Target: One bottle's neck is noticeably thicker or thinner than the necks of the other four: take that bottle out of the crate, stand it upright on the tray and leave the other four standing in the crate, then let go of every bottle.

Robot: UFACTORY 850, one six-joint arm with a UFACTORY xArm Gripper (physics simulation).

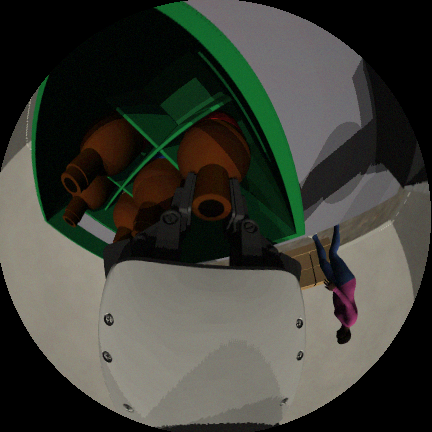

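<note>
My gripper [210, 187] is shut on the neck of a brown bottle [212, 145], one finger on each side just behind the mouth. That bottle is in the compartment nearest the crate's right wall, with some red showing behind its body. The green crate [235, 60] holds four other brown bottles: a larger one [110, 145] at the left, a smaller-looking one [93, 194] below it, one [157, 182] beside the left finger, and one [126, 212] lower down, partly hidden by the gripper. The necks of the last two are mostly hidden or dark. The tray cannot be made out.
Thin green dividers [142, 131] cross inside the crate between the bottles. A pale grey surface [305, 75] lies right of the crate, with dark shadows on it. Cardboard boxes [306, 262] and a standing person [345, 295] show beyond, at the lower right.
</note>
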